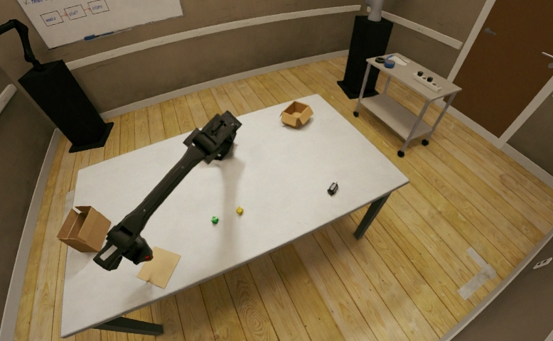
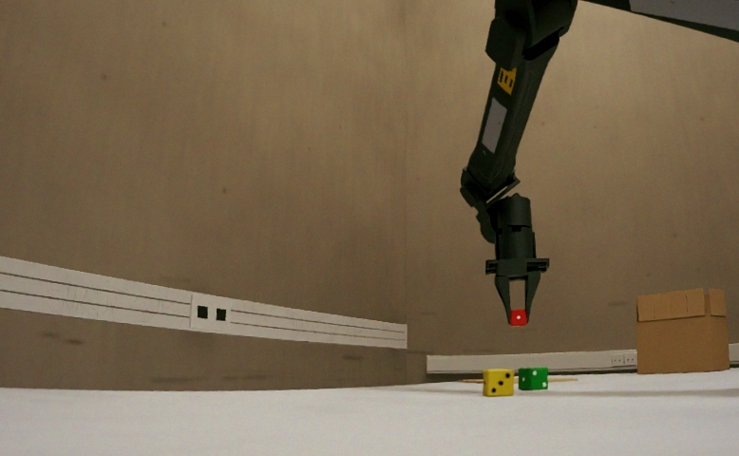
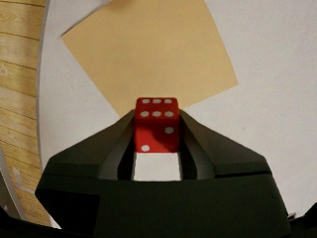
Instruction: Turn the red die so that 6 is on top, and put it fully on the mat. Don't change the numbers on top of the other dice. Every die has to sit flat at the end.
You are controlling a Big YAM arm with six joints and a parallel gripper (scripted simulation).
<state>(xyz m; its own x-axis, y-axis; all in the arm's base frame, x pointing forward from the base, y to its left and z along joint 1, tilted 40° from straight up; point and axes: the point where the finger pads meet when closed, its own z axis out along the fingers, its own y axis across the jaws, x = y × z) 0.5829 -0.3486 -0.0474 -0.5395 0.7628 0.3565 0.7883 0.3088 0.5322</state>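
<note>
Now: hand 1 cm short of the tan mat and 10 cm above it. Round my hand: red die right at my hand; green die 16 cm behind, 24 cm to the left, 9 cm below; cardboard box 18 cm behind, 33 cm to the right, 4 cm below.
</note>
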